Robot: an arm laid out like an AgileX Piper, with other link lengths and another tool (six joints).
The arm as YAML. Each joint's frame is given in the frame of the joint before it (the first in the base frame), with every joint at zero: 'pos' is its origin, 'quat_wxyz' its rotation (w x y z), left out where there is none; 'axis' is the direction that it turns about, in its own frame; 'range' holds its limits. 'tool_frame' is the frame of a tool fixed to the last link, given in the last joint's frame.
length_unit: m
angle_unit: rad
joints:
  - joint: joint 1
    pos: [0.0, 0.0, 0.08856]
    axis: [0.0, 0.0, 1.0]
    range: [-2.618, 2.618]
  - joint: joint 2
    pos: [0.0, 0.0, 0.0]
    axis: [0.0, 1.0, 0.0]
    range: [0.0, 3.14]
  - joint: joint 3
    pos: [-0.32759, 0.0, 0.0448]
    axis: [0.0, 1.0, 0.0]
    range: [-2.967, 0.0]
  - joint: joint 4
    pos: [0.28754, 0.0, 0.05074]
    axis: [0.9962, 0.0, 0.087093]
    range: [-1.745, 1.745]
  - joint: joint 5
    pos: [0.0, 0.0, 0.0]
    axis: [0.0, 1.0, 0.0]
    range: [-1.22, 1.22]
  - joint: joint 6
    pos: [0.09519, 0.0, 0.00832]
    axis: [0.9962, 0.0, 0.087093]
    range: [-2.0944, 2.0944]
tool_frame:
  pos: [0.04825, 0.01, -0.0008]
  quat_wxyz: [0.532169, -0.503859, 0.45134, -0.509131]
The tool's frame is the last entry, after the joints.
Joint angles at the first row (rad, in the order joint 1, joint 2, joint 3, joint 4, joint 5, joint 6):
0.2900 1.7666 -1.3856 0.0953 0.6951 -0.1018
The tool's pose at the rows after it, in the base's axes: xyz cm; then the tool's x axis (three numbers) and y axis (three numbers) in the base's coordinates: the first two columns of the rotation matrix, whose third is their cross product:
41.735, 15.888, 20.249, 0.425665, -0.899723, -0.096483, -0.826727, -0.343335, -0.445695
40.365, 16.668, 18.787, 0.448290, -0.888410, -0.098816, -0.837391, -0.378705, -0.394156
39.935, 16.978, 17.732, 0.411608, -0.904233, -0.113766, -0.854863, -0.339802, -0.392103
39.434, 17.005, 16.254, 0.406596, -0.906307, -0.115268, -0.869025, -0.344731, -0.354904
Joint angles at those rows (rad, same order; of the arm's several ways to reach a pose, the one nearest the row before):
0.3215 1.7556 -1.3403 0.0895 0.7858 -0.1018
0.3494 1.7578 -1.3027 0.0842 0.8027 -0.1018
0.3610 1.7578 -1.2645 0.0781 0.7641 -0.0462
0.3667 1.7729 -1.2390 0.0734 0.7631 -0.0371

